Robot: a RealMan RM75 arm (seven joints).
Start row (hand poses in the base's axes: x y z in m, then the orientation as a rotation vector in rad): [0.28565 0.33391 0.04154 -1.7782 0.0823 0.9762]
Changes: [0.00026 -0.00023 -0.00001 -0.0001 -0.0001 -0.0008]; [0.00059 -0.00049 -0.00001 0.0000 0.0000 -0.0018]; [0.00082 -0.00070 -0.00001 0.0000 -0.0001 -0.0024]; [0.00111 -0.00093 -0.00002 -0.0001 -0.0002 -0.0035]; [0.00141 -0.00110 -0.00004 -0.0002 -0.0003 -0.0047]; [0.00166 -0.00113 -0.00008 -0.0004 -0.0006 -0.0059]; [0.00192 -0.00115 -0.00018 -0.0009 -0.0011 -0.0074]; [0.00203 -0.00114 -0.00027 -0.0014 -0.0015 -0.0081]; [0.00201 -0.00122 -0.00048 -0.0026 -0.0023 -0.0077]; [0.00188 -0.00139 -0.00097 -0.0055 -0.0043 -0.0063]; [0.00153 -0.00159 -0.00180 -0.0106 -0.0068 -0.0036]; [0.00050 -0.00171 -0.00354 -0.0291 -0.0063 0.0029]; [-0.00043 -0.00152 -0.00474 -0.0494 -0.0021 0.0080]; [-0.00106 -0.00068 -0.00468 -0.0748 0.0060 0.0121]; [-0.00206 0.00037 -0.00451 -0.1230 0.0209 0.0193]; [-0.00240 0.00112 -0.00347 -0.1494 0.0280 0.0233]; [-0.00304 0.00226 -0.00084 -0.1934 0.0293 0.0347]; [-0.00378 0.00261 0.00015 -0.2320 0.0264 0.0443]
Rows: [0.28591 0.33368 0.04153 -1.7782 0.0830 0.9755]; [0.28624 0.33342 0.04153 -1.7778 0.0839 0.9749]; [0.28647 0.33321 0.04153 -1.7778 0.0844 0.9744]; [0.28676 0.33298 0.04152 -1.7777 0.0853 0.9735]; [0.28706 0.33281 0.04150 -1.7776 0.0864 0.9726]; [0.28731 0.33278 0.04146 -1.7777 0.0873 0.9715]; [0.28757 0.33276 0.04136 -1.7781 0.0886 0.9700]; [0.28768 0.33277 0.04127 -1.7786 0.0892 0.9692]; [0.28766 0.33269 0.04106 -1.7801 0.0889 0.9689]; [0.28753 0.33252 0.04057 -1.7840 0.0879 0.9685]; [0.28718 0.33232 0.03974 -1.7904 0.0865 0.9687]; [0.28615 0.33220 0.03800 -1.8084 0.0904 0.9759]; [0.28522 0.33239 0.03680 -1.8259 0.0988 0.9856]; [0.28459 0.33323 0.03686 -1.8460 0.1133 0.9986]; [0.28359 0.33428 0.03703 -1.8842 0.1413 1.0224]; [0.28325 0.33503 0.03807 -1.9055 0.1560 1.0345]; [0.28261 0.33617 0.04070 -1.9473 0.1698 1.0484]; [0.28187 0.33652 0.04169 -1.9858 0.1797 1.0565]
